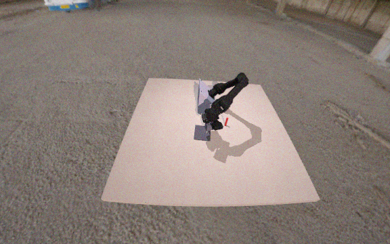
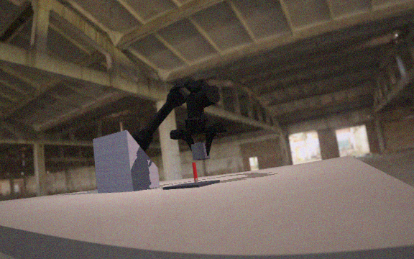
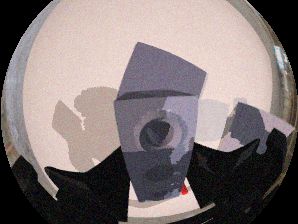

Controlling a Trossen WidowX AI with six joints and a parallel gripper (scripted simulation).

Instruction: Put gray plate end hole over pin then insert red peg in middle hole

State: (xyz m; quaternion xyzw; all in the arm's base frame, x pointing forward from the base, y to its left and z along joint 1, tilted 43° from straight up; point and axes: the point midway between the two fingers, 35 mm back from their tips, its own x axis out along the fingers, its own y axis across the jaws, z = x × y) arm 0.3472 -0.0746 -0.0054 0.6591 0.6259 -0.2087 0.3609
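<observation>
Right now my gripper tip is 20 mm past the dark flat base, 40 mm to the left of it and 80 mm above it. The rest, counted from my gripper tip: gray plate 30 mm above; red peg 100 mm behind, 150 mm to the left, 50 mm below.
</observation>
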